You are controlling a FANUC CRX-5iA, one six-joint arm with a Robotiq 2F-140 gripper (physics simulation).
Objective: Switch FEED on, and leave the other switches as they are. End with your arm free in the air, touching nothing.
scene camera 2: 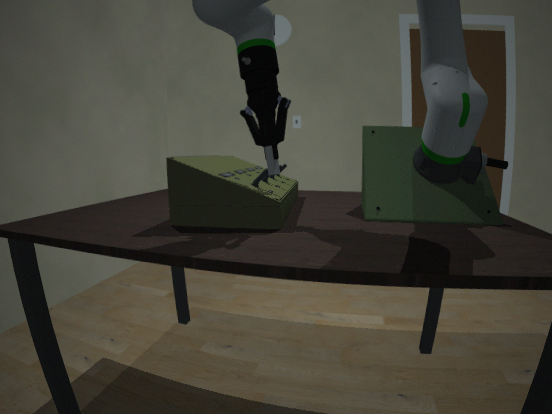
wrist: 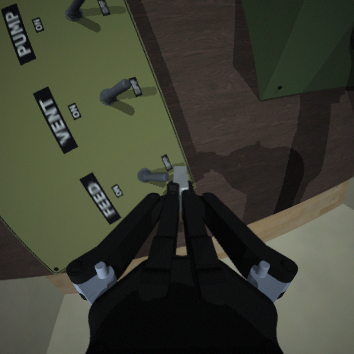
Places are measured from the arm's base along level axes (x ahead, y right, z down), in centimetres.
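Where they show: gripper, fingertip midpoint: (scene camera 2: 274, 174) (wrist: 179, 175); arm's base at its link origin: (scene camera 2: 438, 163).
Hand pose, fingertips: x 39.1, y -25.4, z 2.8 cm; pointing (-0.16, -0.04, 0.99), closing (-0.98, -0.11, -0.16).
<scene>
Each offset is from my fingertips to the top centre of the thing. "pt": to the spot under its first point. Level surfaces: height alone.
The olive switch box (scene camera 2: 210, 200) (wrist: 60, 200) stands on the table with a sloping top. In the wrist view the FEED switch {dx +3.4, dy +0.2, dz -1.4 cm} (wrist: 153, 176) is a grey lever that leans toward its OFF label, as do the VENT switch {dx +6.2, dy +11.8, dz -1.4 cm} (wrist: 115, 92) and the PUMP switch {pt dx +10.0, dy +22.7, dz +1.6 cm} (wrist: 75, 11). The FEED label {dx +11.5, dy -1.8, dz -0.4 cm} (wrist: 100, 198) lies to the left of its lever. My gripper (scene camera 2: 273, 172) (wrist: 179, 175) is shut and empty. Its fingertips are low over the box's lower edge, close beside the tip of the FEED lever on the OFF side. I cannot tell whether they touch it.
A green sloped box (scene camera 2: 387, 175) (wrist: 295, 50) stands on the dark table {dz +11.3 cm} (scene camera 2: 350, 260) (wrist: 215, 100), to the right of the switch box. A grey arm part (scene camera 2: 450, 110) hangs in front of it. A door (scene camera 2: 487, 90) is in the wall behind.
</scene>
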